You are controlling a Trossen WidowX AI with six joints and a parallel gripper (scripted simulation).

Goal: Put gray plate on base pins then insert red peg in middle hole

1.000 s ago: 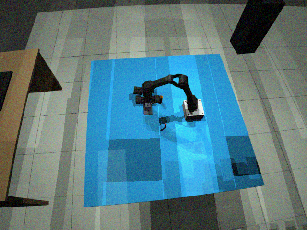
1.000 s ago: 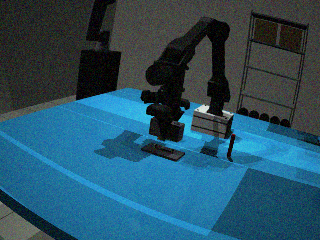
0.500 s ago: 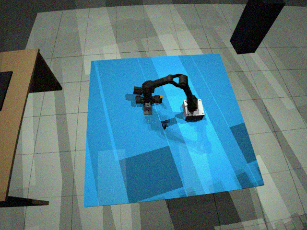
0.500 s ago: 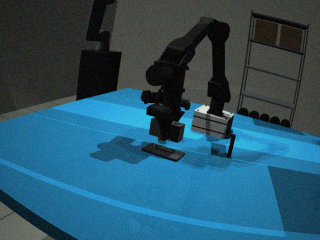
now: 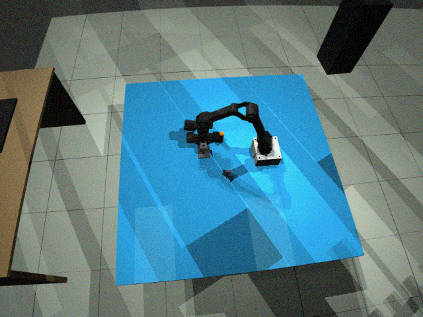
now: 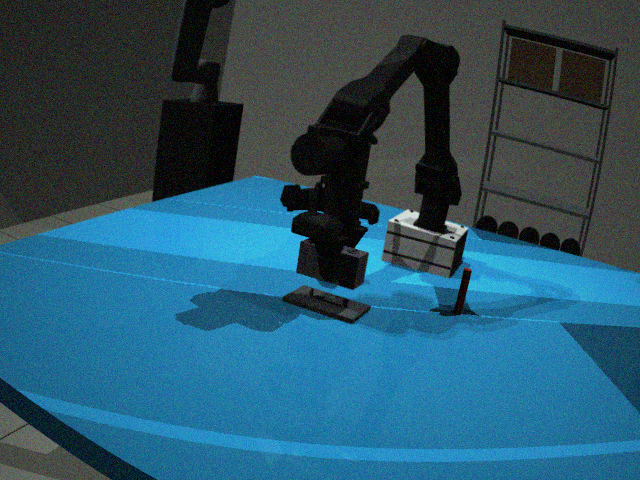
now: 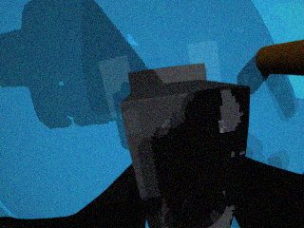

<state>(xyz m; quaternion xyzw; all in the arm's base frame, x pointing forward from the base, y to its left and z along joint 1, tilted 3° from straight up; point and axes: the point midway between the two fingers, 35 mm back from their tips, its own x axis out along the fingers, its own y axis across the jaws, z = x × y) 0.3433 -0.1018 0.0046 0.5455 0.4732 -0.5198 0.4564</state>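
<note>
Now: the dark base 50 mm below my gripper tip. The rest, counted from my gripper tip: gray plate: 30 mm above; then red peg: 200 mm to the left, 110 mm behind, 20 mm below; then orange cylinder: 120 mm behind, 40 mm to the right, 20 mm below.
</note>
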